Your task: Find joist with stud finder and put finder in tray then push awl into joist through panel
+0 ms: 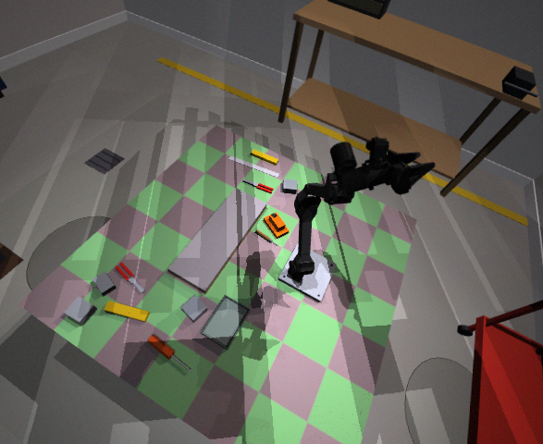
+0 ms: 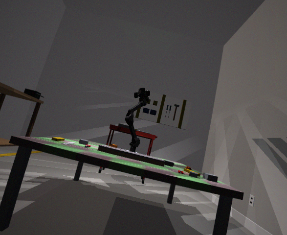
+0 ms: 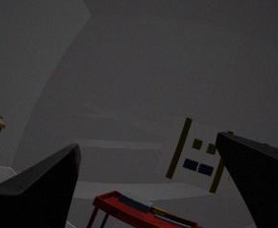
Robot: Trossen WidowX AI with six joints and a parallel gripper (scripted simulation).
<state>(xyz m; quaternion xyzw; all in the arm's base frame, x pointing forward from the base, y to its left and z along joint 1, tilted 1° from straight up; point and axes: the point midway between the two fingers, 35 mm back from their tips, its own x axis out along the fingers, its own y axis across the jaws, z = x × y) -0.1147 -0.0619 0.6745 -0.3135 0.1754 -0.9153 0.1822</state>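
The orange stud finder lies 35 cm ahead of my gripper tip, 11 cm to the right of it and 67 cm below it. The rest, counted from my gripper tip: awl: 33 cm ahead, 2 cm to the right, 70 cm below; then ruler: 62 cm ahead, 40 cm to the right, 71 cm below; then glass-like tray: 31 cm ahead, 40 cm to the left, 70 cm below.
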